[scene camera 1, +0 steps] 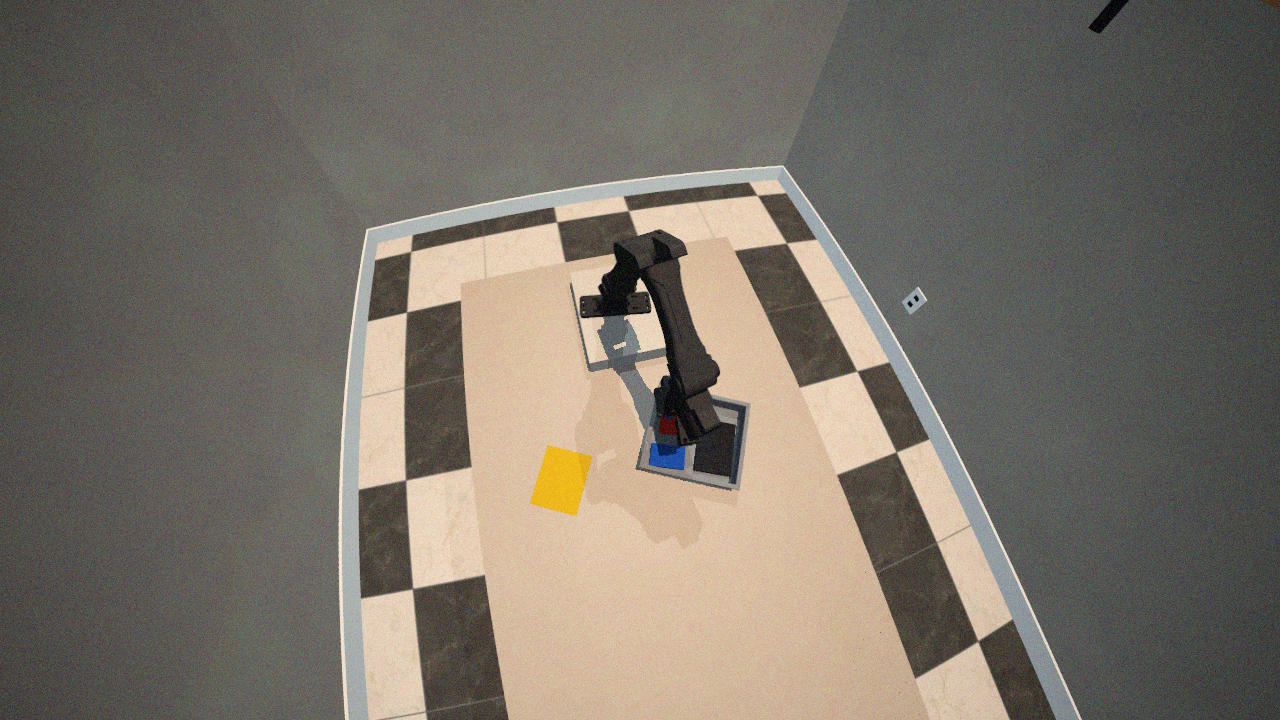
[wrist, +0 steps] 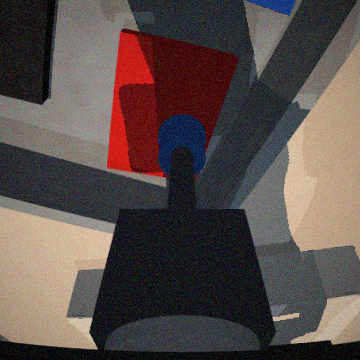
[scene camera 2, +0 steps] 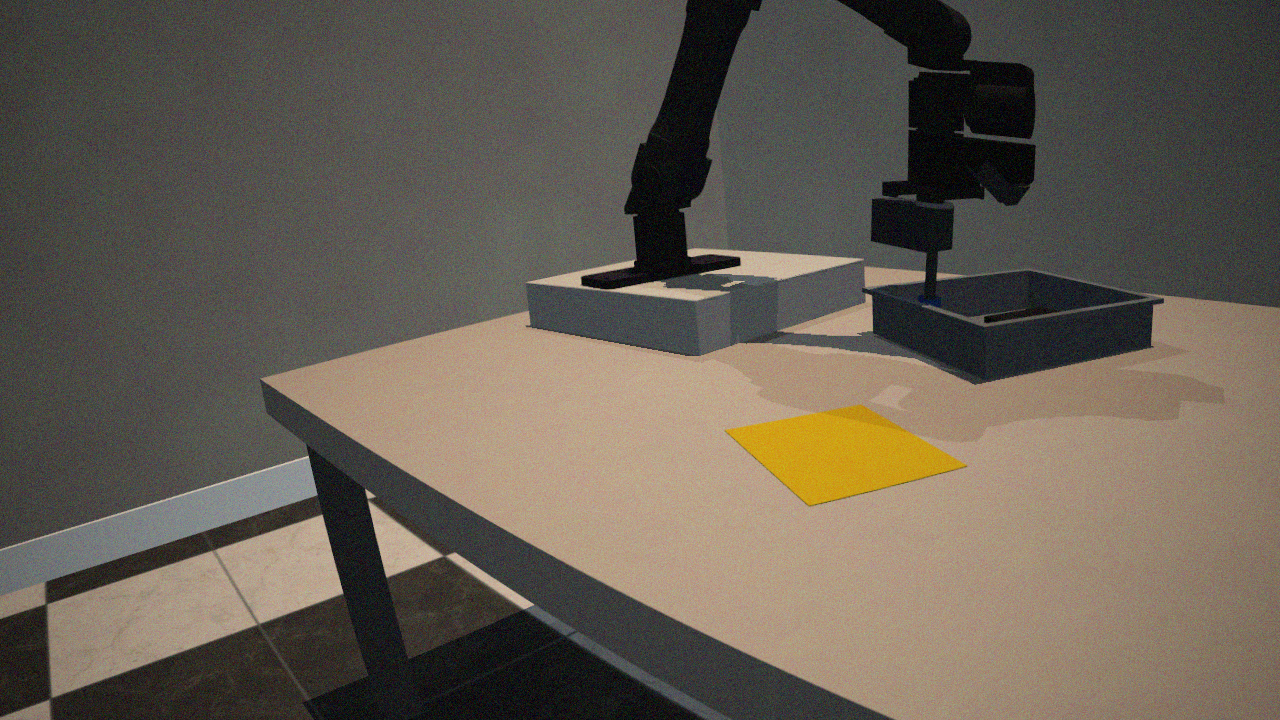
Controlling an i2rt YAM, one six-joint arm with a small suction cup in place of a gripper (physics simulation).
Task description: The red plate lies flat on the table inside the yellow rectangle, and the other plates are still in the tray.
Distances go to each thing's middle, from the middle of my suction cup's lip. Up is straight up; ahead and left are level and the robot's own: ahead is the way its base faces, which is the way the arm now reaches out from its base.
Now: suction cup 110 mm short of the blue plate [scene camera 1: 665, 456], 20 mm to the left of it and 20 mm above it. Round my suction cup: black plate [wrist: 33, 33]: 110 mm to the left, 100 mm ahead, 20 mm below; yellow rectangle [scene camera 2: 822, 457]: 290 mm to the right, 140 mm ahead, 30 mm below; red plate [wrist: 156, 77]: 20 mm below, 10 mm to the left, 10 mm ahead.
